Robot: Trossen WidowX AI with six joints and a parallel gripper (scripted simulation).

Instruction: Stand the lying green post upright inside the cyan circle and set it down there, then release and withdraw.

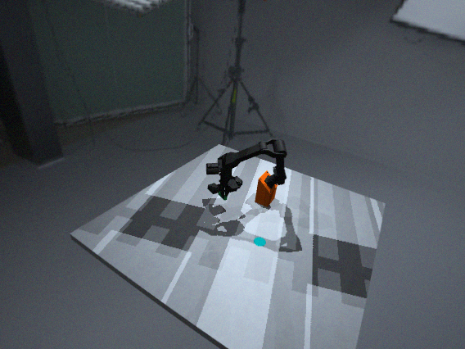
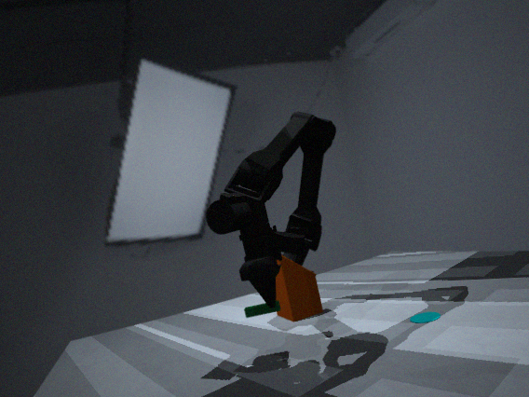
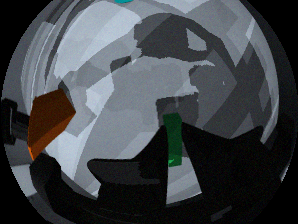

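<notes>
The cyan circle is 260 mm to the left of my gripper tip, 110 mm ahead of it and 100 mm below it. The rest, counted from my gripper tip: green post (20 mm to the right, 10 mm behind).
</notes>
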